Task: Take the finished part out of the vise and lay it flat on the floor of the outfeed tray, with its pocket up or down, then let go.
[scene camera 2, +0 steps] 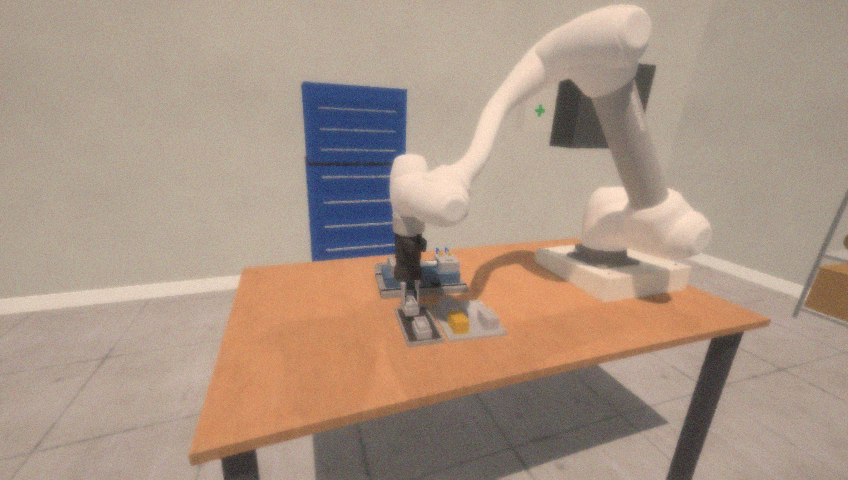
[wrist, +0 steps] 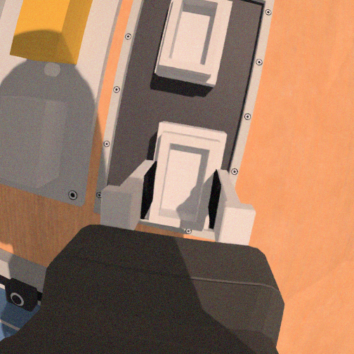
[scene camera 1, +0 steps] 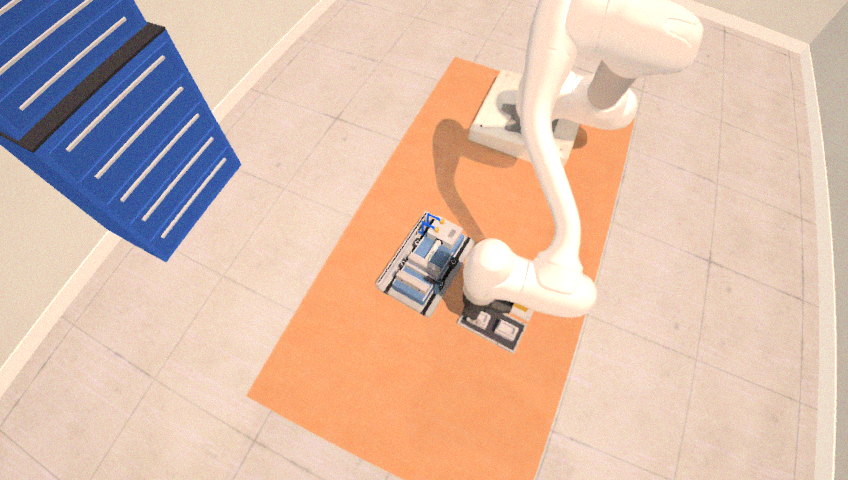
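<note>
You'd see my gripper in the pictures, and the wrist view has the gripper in it too. There's also a light plate to be seen.
</note>
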